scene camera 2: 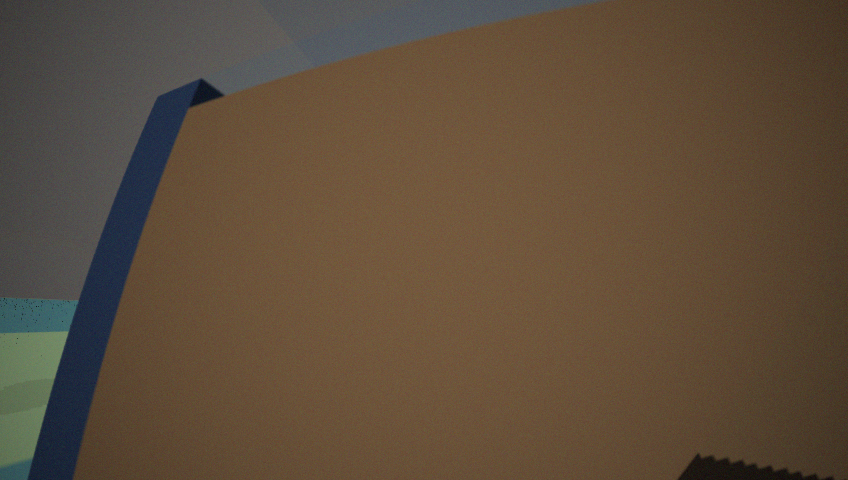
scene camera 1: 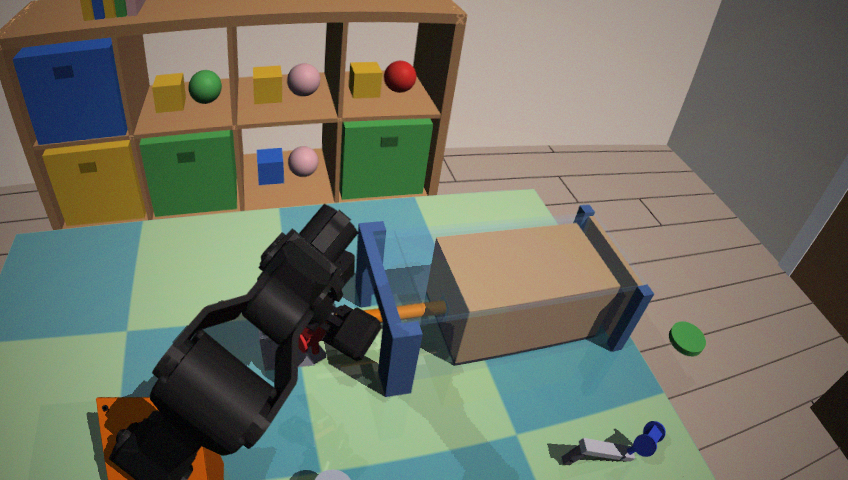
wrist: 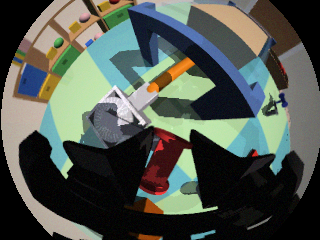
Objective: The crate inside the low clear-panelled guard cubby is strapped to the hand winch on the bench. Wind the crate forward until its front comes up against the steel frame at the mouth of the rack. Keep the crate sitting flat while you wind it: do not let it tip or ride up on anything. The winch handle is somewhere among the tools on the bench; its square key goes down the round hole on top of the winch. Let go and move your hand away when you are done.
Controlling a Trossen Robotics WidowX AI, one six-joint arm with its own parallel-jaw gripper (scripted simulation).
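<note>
My gripper: seen, and shown in the wrist view too. A red knob, a blue frame and a grey winch: seen as well.
</note>
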